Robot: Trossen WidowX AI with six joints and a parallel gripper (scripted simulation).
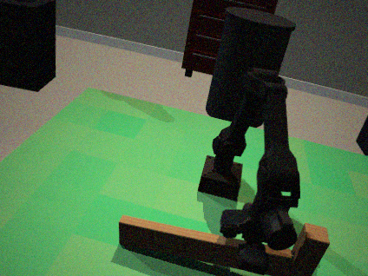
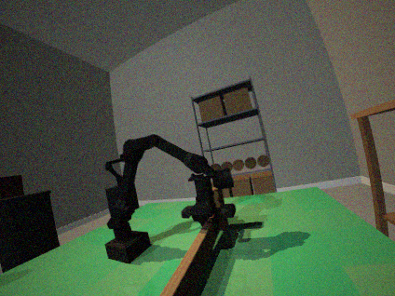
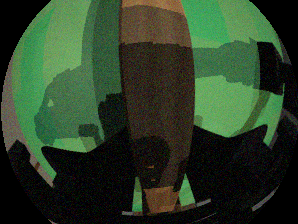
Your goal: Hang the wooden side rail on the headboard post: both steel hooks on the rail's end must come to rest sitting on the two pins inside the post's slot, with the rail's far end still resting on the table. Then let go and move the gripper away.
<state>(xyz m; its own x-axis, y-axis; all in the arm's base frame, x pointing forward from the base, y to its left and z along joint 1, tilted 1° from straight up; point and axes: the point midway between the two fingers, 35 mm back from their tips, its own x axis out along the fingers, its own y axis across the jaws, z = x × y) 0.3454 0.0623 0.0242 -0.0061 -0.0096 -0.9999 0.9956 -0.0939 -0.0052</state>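
Right now the headboard post is 1 cm ahead of my gripper tip, 12 cm to the left of it and 4 cm above it.
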